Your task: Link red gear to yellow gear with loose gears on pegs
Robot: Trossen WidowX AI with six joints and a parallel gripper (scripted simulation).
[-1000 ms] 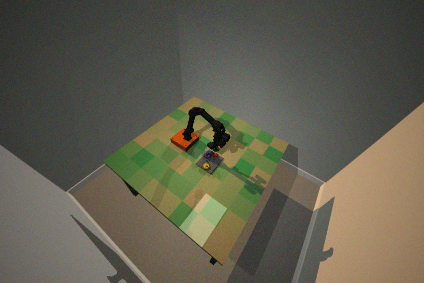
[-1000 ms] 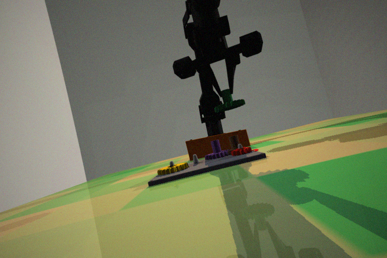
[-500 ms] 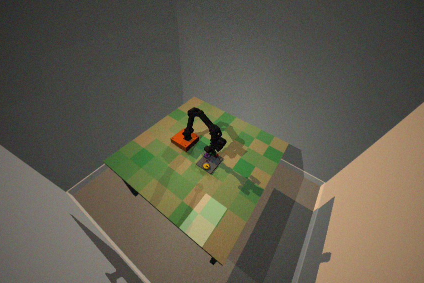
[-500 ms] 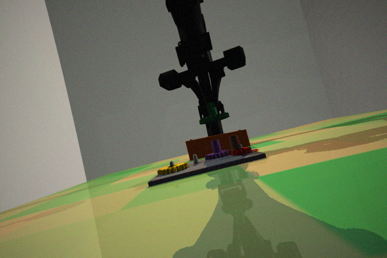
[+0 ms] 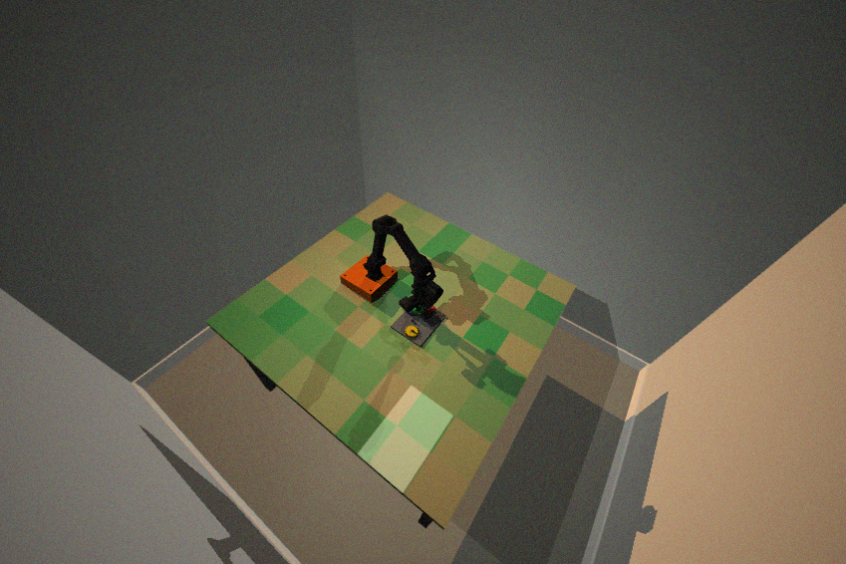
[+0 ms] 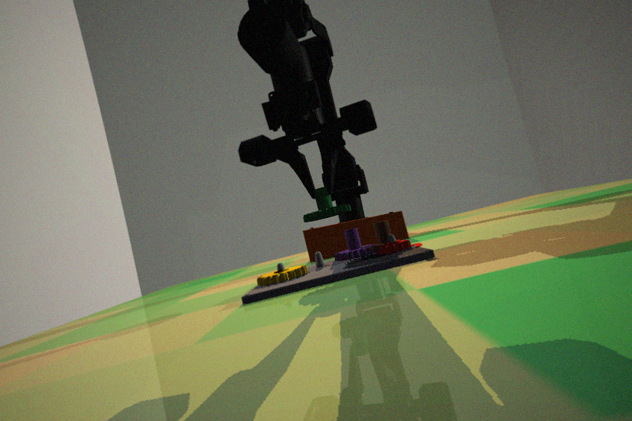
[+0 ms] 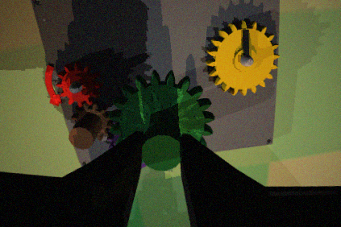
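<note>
Now: gripper tip 10 cm above the grey board, 1 cm to the left of it and 1 cm short of it. The rest, counted from my gripper tip: brown gear (8 cm below, 7 cm to the left, 2 cm behind); purple gear (8 cm below, 4 cm behind, 3 cm to the left); green gear (1 cm below).
</note>
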